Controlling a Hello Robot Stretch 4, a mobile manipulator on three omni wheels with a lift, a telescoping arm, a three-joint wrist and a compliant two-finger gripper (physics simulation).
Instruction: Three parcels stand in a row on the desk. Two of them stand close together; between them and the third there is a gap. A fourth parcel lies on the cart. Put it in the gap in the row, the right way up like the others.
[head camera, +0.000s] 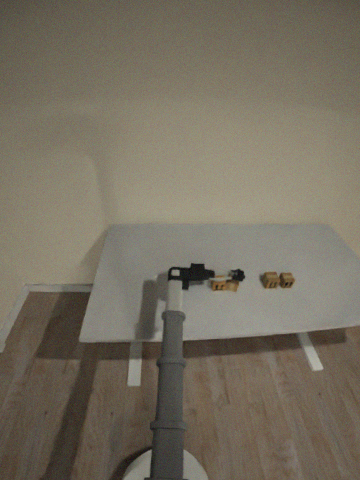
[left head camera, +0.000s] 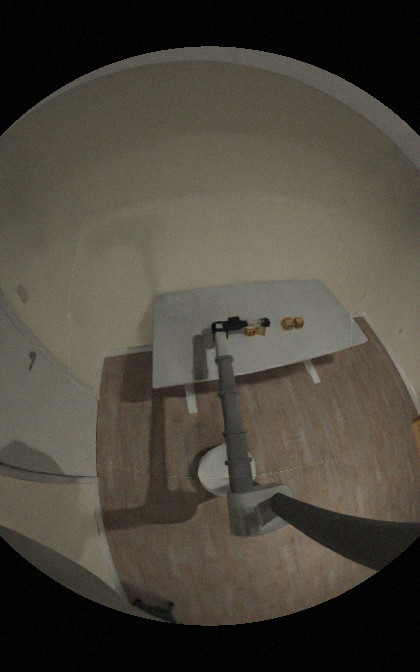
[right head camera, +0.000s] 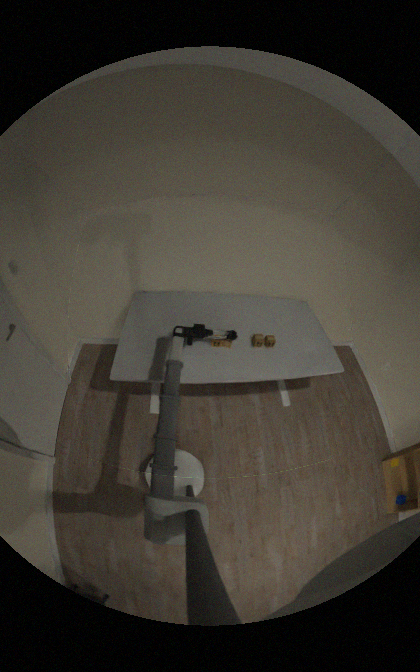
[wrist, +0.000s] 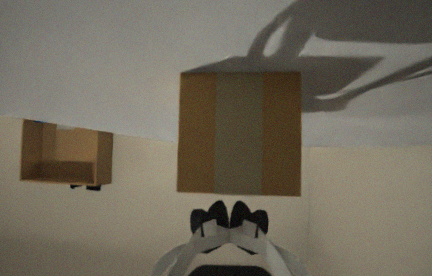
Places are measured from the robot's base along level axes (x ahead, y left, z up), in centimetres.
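Pixels of known places: gripper, fingertip midpoint: (head camera: 244, 275) (wrist: 229, 217).
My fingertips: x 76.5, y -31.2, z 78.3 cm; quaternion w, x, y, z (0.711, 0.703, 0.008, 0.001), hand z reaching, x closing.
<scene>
Behind a point stands the place of what it marks.
Four tan parcels are on the desk (head camera: 280, 242) @(z 69.3, x 112.3, y -63.5 cm) (left head camera: 185, 310) (right head camera: 150, 305). Two stand close together at the right, one (head camera: 270, 280) @(z 74.9, x 76.7, y -44.7 cm) (left head camera: 287, 323) (right head camera: 257, 340) beside another (head camera: 287, 280) @(z 74.6, x 77.3, y -53.5 cm) (left head camera: 299, 322) (right head camera: 270, 341). Left of a gap, a turned parcel (head camera: 233, 285) @(z 73.5, x 74.2, y -26.8 cm) (left head camera: 261, 331) (right head camera: 227, 344) sits right beside the leftmost parcel (head camera: 218, 285) @(z 73.4, x 74.0, y -19.9 cm) (left head camera: 250, 332) (right head camera: 216, 343), which shows dark marks. My gripper (head camera: 238, 275) @(z 78.3, x 76.5, y -31.2 cm) (left head camera: 265, 322) (right head camera: 231, 335) (wrist: 229, 217) @(z 78.3, x 76.5, y -31.2 cm) is shut, tips together, just behind or above those two. In the wrist view, a large taped parcel face (wrist: 239, 132) @(z 71.7, x 76.5, y -17.5 cm) lies beyond the tips; which parcel it is I cannot tell.
My arm (head camera: 171, 370) @(z 89.0, x 31.3, y -0.2 cm) (left head camera: 232, 410) (right head camera: 167, 420) reaches over the desk's front edge. A wooden shelf unit (wrist: 103, 157) @(z 78.6, x -32.6, y -246.8 cm) stands off to the right, with a yellow item (right head camera: 395, 462) and a blue item (right head camera: 401, 499) in it. A wall rises behind the desk.
</scene>
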